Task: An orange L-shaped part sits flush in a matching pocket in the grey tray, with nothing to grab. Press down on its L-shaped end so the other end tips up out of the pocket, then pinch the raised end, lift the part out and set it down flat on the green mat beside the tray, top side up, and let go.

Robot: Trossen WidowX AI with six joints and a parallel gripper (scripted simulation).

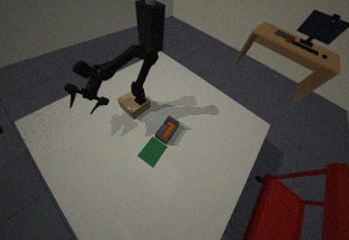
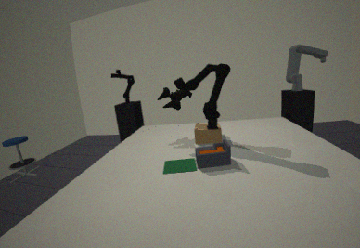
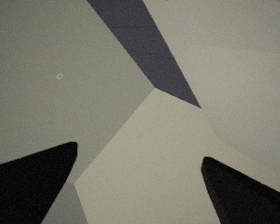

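Now: the orange L-shaped part 320 mm ahead of my gripper tip, 300 mm to the left of it and 210 mm below it. Also, from my gripper tip: tray (320 mm ahead, 290 mm to the left, 270 mm below); green mat (340 mm ahead, 140 mm to the left, 270 mm below).
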